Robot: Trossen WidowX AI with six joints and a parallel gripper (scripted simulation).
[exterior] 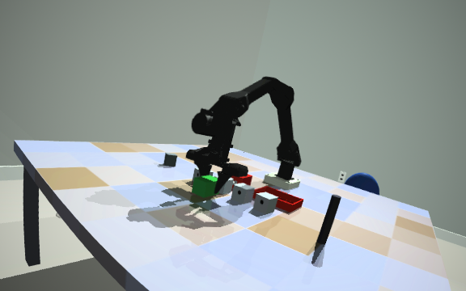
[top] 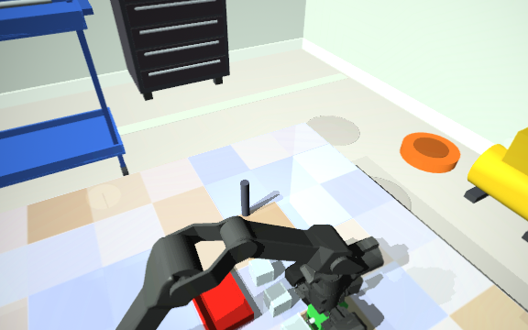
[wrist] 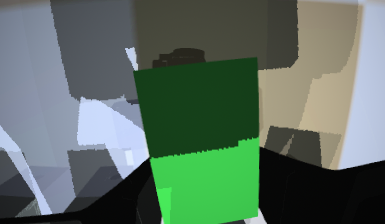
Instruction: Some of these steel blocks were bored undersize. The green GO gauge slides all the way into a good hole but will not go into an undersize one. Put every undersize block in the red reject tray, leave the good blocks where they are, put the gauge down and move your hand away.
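The green GO gauge is 10 mm behind my gripper tip and 20 mm above it. Round my gripper tip: red reject tray 190 mm behind, 110 mm to the left.
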